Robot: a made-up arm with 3 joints.
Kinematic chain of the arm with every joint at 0, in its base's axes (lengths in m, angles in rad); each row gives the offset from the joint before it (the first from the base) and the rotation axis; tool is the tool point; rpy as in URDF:
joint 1: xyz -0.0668 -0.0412 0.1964 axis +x
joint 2: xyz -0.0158 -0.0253 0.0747 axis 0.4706 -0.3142 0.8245
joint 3: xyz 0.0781 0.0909 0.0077 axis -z
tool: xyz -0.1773 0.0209 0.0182 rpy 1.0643 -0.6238 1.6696
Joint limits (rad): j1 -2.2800..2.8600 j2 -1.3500..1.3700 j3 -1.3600..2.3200
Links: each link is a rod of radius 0.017 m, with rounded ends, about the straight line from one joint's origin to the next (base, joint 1, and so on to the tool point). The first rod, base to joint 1, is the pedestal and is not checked.
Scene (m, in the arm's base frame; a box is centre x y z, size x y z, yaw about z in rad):
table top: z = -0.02
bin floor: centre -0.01 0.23 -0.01 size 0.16 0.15 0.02 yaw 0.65
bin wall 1: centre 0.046 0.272 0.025 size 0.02 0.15 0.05 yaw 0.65
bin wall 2: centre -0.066 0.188 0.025 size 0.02 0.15 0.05 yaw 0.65
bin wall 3: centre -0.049 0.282 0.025 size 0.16 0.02 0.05 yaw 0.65
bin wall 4: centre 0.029 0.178 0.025 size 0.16 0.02 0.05 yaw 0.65
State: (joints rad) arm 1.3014 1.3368 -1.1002
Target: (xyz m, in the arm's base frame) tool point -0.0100 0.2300 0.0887
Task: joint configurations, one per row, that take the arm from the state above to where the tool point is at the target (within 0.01 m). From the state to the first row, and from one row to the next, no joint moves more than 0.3 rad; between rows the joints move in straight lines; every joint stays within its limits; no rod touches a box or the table.
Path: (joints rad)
1: 1.0803 1.2326 -0.8078
2: 0.8591 1.1285 -0.5154
3: 0.6380 1.0243 -0.2231
4: 0.4168 0.9201 0.0693
5: 0.1957 0.8159 0.3617
6: -0.0254 0.7118 0.6541
7: -0.2466 0.6076 0.9465
8: -0.4677 0.5034 1.2389
9: -0.6889 0.3993 1.5312
10: -0.9100 0.2951 1.8236

